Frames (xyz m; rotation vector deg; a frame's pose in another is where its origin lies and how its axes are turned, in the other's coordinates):
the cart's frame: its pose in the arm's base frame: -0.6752 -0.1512 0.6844 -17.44 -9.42 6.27
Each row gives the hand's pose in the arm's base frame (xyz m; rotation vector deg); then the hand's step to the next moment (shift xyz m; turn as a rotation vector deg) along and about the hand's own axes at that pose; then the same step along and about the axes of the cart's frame.
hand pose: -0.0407 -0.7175 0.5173 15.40 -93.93 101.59
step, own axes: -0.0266 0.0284 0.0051 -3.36 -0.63 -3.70
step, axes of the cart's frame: -0.0063 -0.0008 -0.0387 3.88 2.49 -2.04
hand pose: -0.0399 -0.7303 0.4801 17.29 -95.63 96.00
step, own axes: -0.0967 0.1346 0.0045 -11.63 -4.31 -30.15
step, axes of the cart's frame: -0.0453 0.0327 -0.1561 22.35 23.36 -4.21
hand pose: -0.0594 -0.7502 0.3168 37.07 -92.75 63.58
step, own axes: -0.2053 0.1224 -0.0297 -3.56 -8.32 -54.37
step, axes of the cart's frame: -0.0469 0.1269 -0.1993 37.70 39.10 9.37
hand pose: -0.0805 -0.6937 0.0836 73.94 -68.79 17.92
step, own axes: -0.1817 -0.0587 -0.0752 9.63 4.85 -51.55
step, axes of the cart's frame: -0.0014 0.1644 -0.1228 33.94 30.84 25.89
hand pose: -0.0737 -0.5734 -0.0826 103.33 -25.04 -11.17
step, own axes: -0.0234 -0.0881 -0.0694 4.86 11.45 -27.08
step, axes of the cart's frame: 0.0220 0.1048 -0.0407 16.95 11.97 21.39
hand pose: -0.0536 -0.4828 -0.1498 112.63 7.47 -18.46
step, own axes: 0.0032 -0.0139 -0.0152 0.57 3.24 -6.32
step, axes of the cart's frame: 0.0037 0.0204 -0.0018 3.63 2.44 5.63
